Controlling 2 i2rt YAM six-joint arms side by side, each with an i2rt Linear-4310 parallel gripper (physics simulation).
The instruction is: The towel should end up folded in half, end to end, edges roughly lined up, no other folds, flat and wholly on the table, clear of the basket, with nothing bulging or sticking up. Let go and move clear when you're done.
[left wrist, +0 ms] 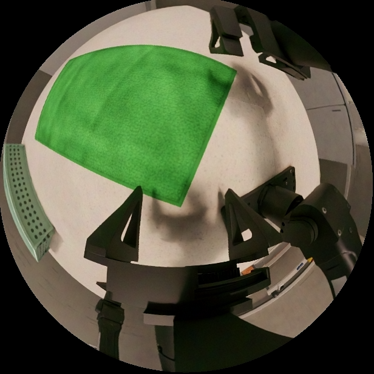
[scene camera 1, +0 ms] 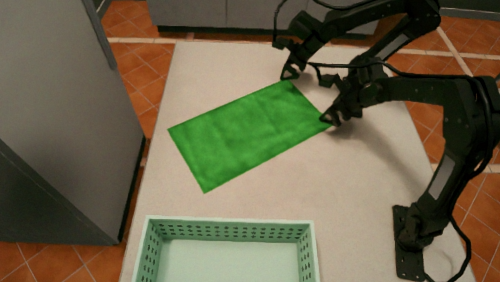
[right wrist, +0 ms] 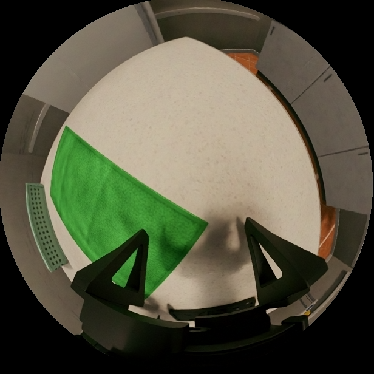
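Note:
A green towel (scene camera 1: 245, 132) (left wrist: 135, 110) (right wrist: 110, 200) lies flat on the table as a long rectangle with straight edges and faint wrinkles. Its long side runs from lower left to upper right in scene camera 1. My left gripper (scene camera 1: 330, 121) (left wrist: 185, 190) is open, by the towel's right corner, which shows between its fingers in the left wrist view. My right gripper (scene camera 1: 289, 76) (right wrist: 193, 230) is open at the towel's upper right corner; this corner shows between its fingers in the right wrist view. Neither gripper holds the towel.
A pale green basket (scene camera 1: 230, 218) stands at the bottom of scene camera 1, apart from the towel. The light table (scene camera 1: 360, 200) carries the left arm's base at its lower right. A grey cabinet (scene camera 1: 55, 100) stands beyond the table's left edge.

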